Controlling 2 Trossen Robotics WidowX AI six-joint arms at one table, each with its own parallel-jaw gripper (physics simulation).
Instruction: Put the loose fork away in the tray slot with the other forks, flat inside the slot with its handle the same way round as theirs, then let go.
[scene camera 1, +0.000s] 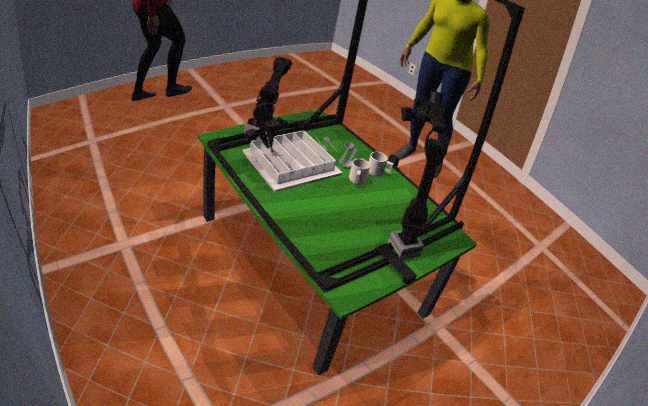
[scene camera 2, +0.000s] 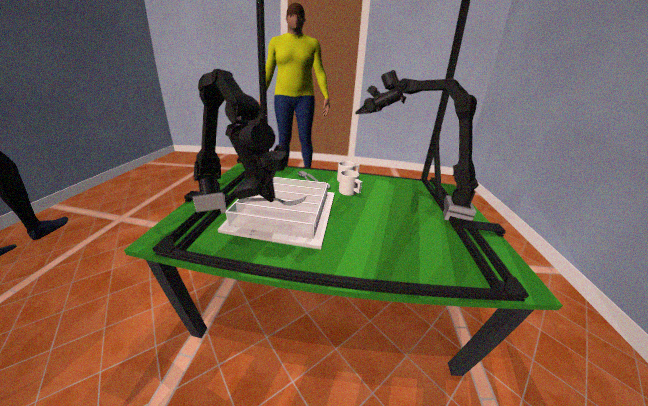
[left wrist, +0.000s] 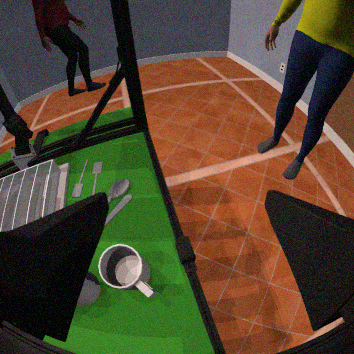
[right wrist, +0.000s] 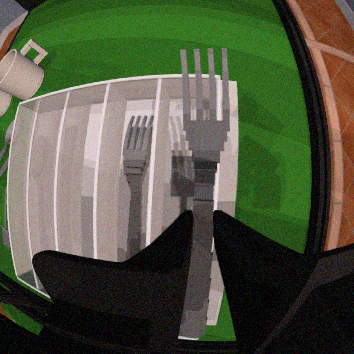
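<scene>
My right gripper (right wrist: 201, 217) (scene camera 2: 272, 199) is shut on the grey loose fork (right wrist: 202, 142) (scene camera 2: 294, 201), gripping its handle. In the right wrist view the fork hangs above the white tray (right wrist: 132, 90) (scene camera 1: 306, 174) (scene camera 2: 270, 227), over the rightmost slot and its outer wall, tines pointing to the top. Another fork (right wrist: 136, 172) lies in the second slot from the right, tines the same way. A dark fork-like shape in the rightmost slot looks like a shadow. My left gripper (left wrist: 188, 199) (scene camera 2: 358, 112) is open and empty, high above the table.
Two white mugs (scene camera 1: 359, 172) (scene camera 1: 378, 164) stand beside the tray; one mug (left wrist: 125, 267) also shows near its handle in the left wrist view. A spoon (left wrist: 119, 189) and several other utensils lie between tray and table edge. A black frame rail (scene camera 2: 320, 281) borders the table.
</scene>
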